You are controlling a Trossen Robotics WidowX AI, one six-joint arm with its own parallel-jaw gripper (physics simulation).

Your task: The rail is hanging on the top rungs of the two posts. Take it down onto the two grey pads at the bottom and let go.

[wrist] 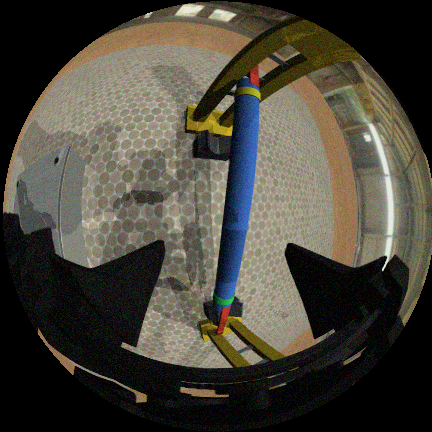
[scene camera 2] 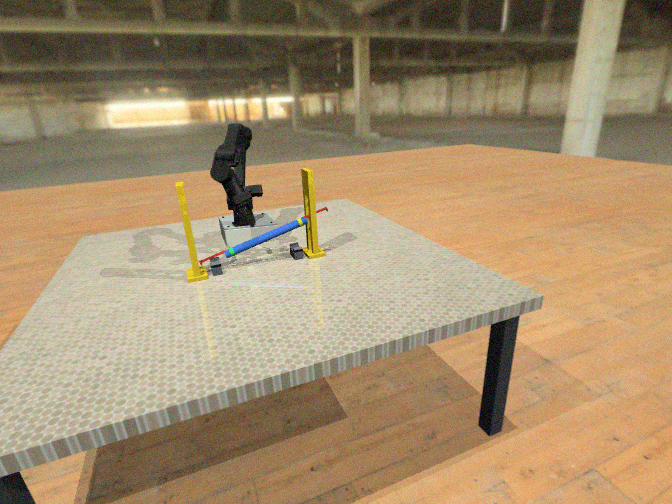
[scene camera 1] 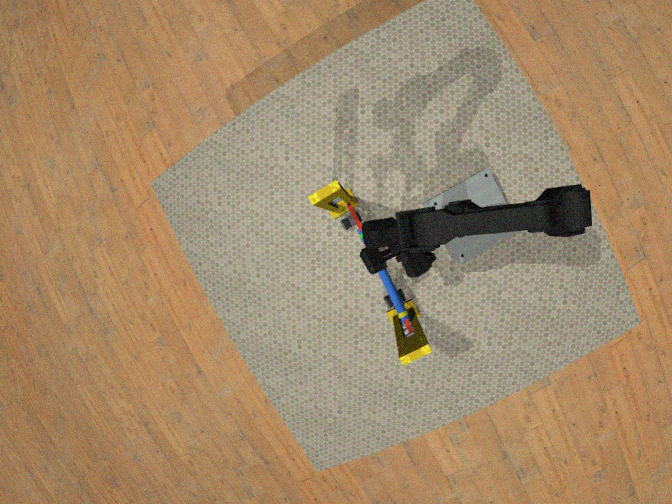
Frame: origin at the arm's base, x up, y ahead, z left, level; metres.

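Where they show: gripper, fingertip midpoint: [wrist: 227,249] [scene camera 2: 253,225] [scene camera 1: 389,259]; arm's base, link origin: [scene camera 2: 241,223].
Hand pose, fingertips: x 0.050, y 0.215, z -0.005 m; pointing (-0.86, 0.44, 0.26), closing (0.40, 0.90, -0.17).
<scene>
Each offset is from my fingertips to the centre of the thing. Level surfaces: height alone.
The blue rail @(dz +0.030, dx -0.037, dy +0.037 m) [scene camera 1: 389,287] [scene camera 2: 265,237] [wrist: 242,160] with red ends slants steeply. Its yellow-banded end is high, with the red tip through the right-hand yellow post @(dz +0.186, dx +0.025, dy +0.061 m) [scene camera 2: 308,189] [scene camera 1: 415,353]. Its green-banded end is low, beside the foot of the left-hand yellow post @(dz -0.212, dx +0.025, dy +0.029 m) [scene camera 2: 188,233] [scene camera 1: 324,194]; what bears that end is unclear. One dark grey pad @(dz -0.151, dx -0.103, dy +0.034 m) [scene camera 2: 216,266] [scene camera 1: 347,222] stands by the left-hand post, another pad @(dz +0.124, dx -0.103, dy +0.056 m) [scene camera 2: 295,251] [wrist: 205,150] by the right-hand one. My gripper [wrist: 227,249] is open and empty above the rail, its fingers apart on either side in the wrist view.
The patterned table @(dx -0.125 m) [scene camera 1: 244,244] [scene camera 2: 325,325] carries the posts and the grey base plate [scene camera 1: 480,187] [scene camera 2: 238,236] of the arm. In scene camera 1 the arm crosses over the rail's green-banded half. Both posts rise above the rail's ends. Wooden floor surrounds the table.
</scene>
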